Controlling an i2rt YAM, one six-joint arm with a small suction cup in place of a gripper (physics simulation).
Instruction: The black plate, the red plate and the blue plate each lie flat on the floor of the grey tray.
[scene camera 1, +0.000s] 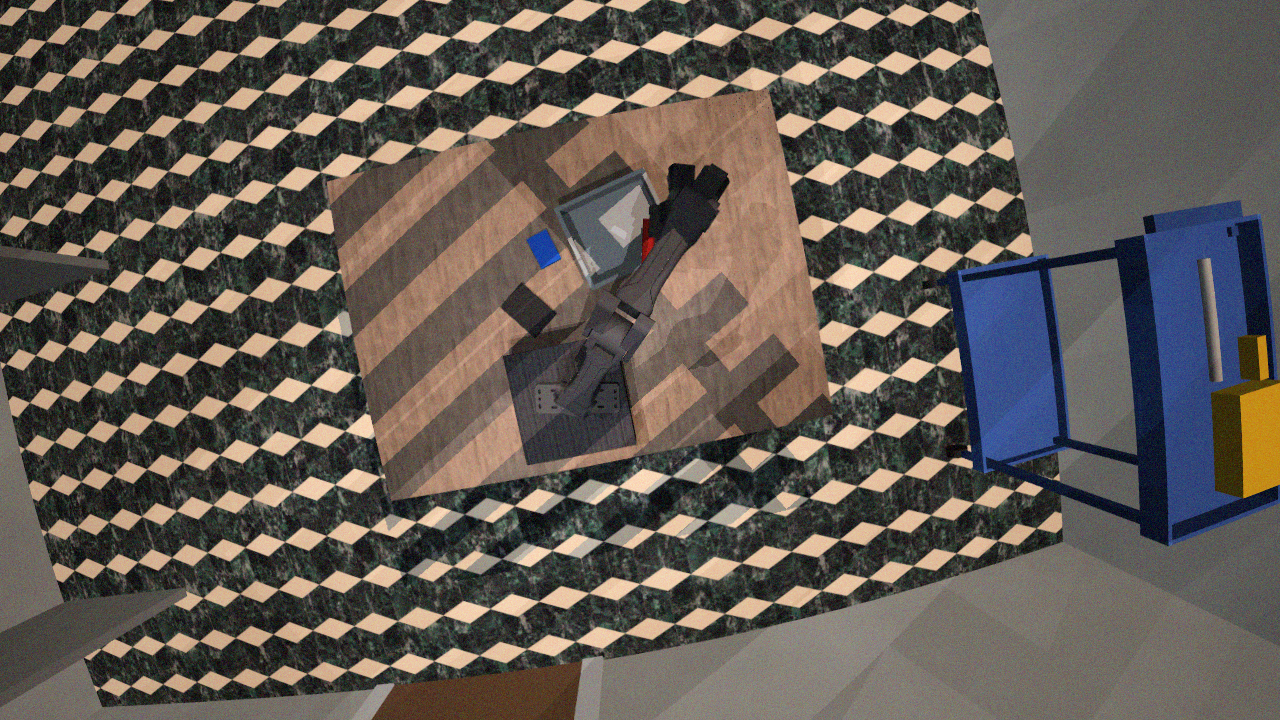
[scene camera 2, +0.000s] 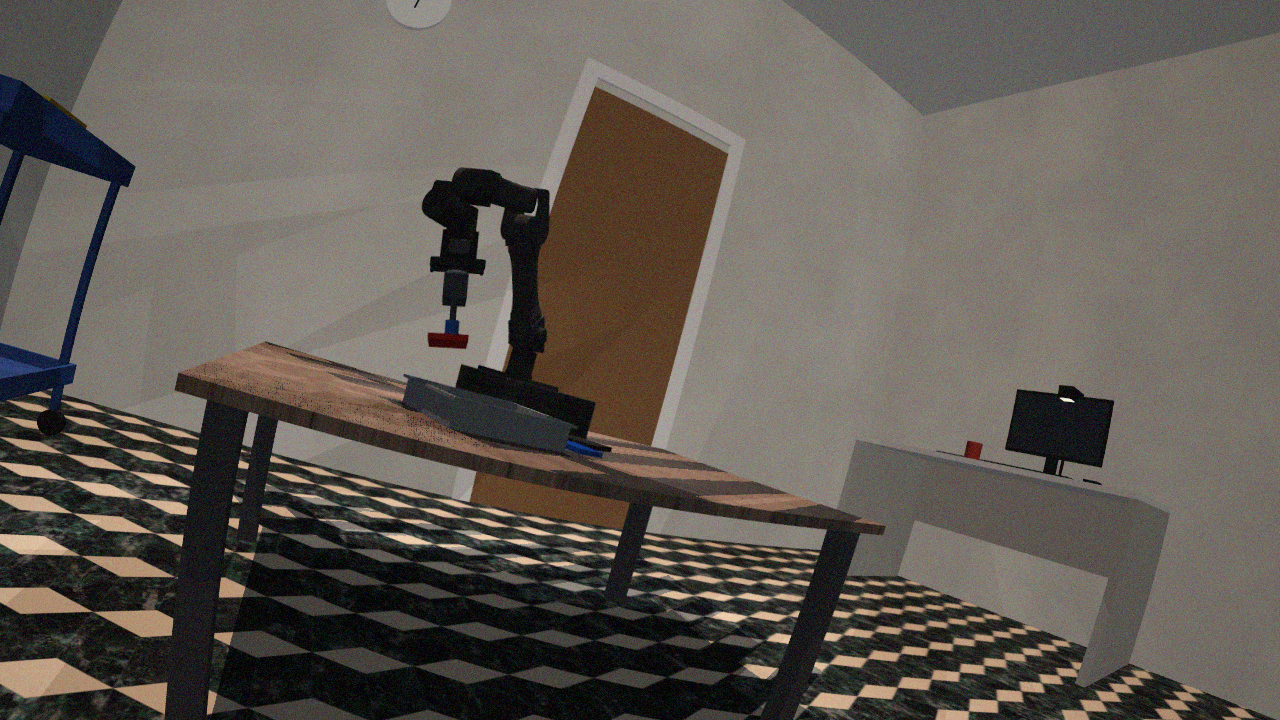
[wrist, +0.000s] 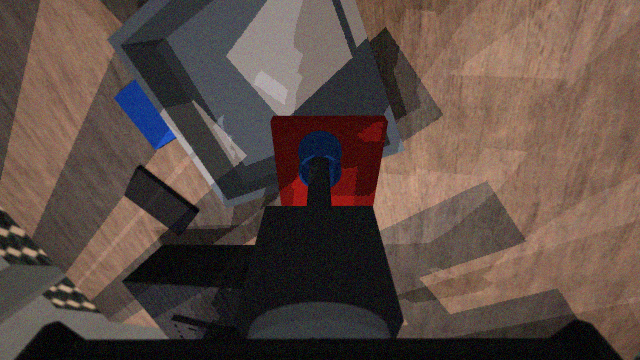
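My suction cup (scene camera 2: 451, 326) is holding a red plate (wrist: 362, 138), and nothing else touches it. On the table there's a black plate (scene camera 1: 527, 309), plus a blue plate (scene camera 1: 541, 244), and a grey tray (scene camera 1: 604, 227) is resting there as well.
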